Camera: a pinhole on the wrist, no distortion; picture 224 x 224 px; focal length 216.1 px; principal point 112.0 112.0 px. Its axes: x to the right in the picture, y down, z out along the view. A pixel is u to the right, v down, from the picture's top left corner.
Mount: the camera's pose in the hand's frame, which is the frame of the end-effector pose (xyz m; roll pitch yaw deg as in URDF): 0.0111 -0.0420 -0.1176 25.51 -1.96 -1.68
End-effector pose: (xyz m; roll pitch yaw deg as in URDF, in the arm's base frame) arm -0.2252 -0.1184 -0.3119 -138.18 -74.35 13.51
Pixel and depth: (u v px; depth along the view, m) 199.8 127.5 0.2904
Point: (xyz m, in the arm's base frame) -0.2302 0.1043 -0.2040
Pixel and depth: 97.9 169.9 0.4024
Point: -0.1690 0.1841 -0.3796
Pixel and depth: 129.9 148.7 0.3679
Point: -0.2025 0.1639 -0.3093
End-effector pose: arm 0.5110 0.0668 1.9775 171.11 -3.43 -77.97
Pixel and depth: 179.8 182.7 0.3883
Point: 0.5896 -0.0548 1.6820
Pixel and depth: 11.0 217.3 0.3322
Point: 0.4772 0.2042 1.7199
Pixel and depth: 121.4 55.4 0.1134
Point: 0.6310 0.0820 1.9875
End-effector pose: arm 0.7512 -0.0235 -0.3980 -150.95 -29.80 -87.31
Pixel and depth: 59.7 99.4 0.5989
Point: 1.2296 0.0419 -0.6454
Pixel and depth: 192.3 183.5 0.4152
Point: 1.0066 -0.2561 -0.5253
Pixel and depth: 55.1 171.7 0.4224
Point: 1.0020 -0.0171 -0.6428
